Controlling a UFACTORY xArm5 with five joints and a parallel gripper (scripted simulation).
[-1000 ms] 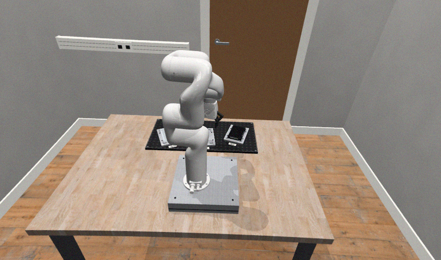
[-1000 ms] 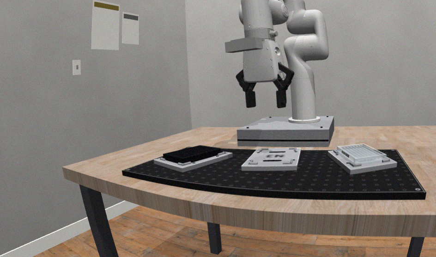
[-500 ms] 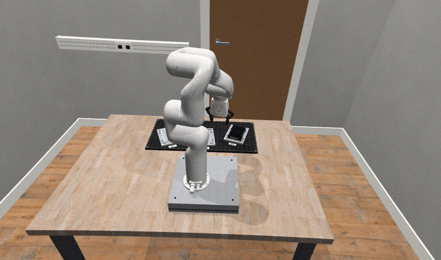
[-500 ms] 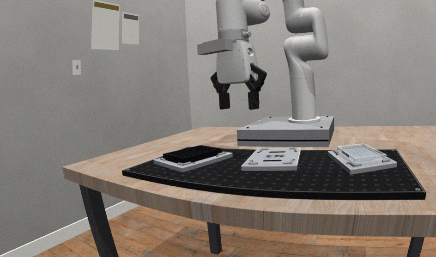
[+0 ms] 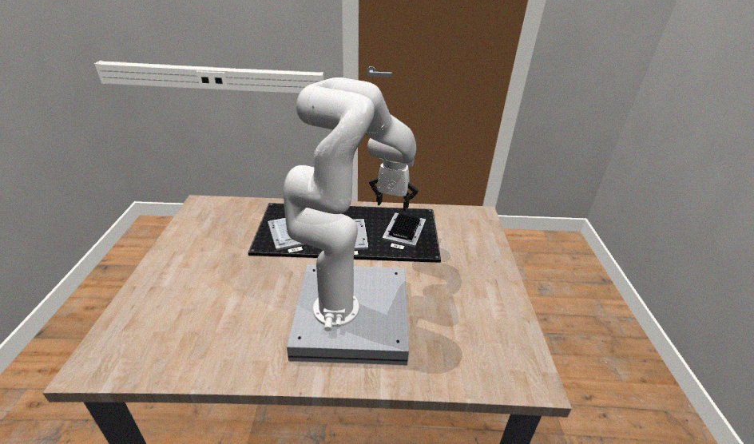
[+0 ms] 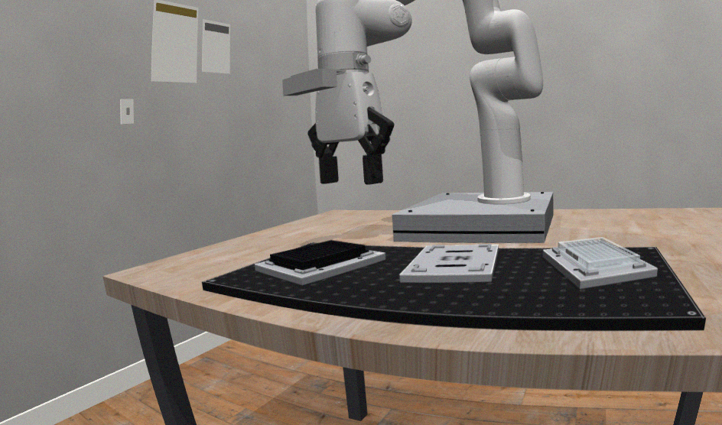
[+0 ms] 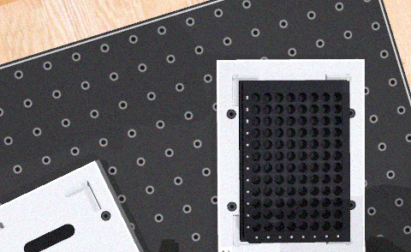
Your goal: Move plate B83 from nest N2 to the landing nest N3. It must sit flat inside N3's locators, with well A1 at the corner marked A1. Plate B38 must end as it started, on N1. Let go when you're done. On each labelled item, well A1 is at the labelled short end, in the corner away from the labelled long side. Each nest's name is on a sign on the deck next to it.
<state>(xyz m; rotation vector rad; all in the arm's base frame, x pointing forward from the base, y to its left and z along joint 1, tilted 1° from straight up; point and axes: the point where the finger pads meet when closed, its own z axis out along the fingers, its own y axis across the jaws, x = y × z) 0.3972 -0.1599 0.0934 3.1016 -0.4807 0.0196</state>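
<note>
The black well plate lies 110 mm below my hand, 50 mm to the right of it and 20 mm ahead of it. The rest, counted from my hand: nest N2: 130 mm below, 50 mm to the right, 20 mm ahead; then clear well plate: 360 mm to the left, 110 mm below, 10 mm behind; then nest N3: 150 mm to the left, 130 mm below, 20 mm behind.
</note>
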